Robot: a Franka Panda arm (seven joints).
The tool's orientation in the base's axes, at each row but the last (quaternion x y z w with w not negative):
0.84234, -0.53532, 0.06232, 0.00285
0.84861, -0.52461, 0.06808, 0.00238
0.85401, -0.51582, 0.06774, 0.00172
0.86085, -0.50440, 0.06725, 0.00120
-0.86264, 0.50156, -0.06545, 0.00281
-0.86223, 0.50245, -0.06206, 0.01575
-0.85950, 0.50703, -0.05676, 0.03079
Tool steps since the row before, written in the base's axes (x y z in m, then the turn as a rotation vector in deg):
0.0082, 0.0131, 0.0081, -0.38, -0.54, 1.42
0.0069, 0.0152, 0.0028, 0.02, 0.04, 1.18
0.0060, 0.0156, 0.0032, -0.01, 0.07, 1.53
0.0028, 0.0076, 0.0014, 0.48, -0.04, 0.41
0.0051, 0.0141, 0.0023, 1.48, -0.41, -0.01
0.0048, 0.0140, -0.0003, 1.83, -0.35, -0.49
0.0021, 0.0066, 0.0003, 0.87, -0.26, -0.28
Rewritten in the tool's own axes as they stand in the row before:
-0.0075, -0.0135, -0.0081, 0.48, 0.49, -1.41
-0.0102, -0.0132, -0.0031, 0.11, -0.12, -1.17
-0.0106, -0.0128, -0.0036, 0.11, -0.13, -1.52
-0.0051, -0.0063, -0.0016, 0.31, -0.42, -0.35
-0.0095, -0.0116, -0.0025, 1.08, -1.08, 0.21
-0.0098, -0.0110, 0.0004, 1.15, -1.37, 0.72
-0.0047, -0.0051, -0.0001, 0.63, -0.60, 0.39

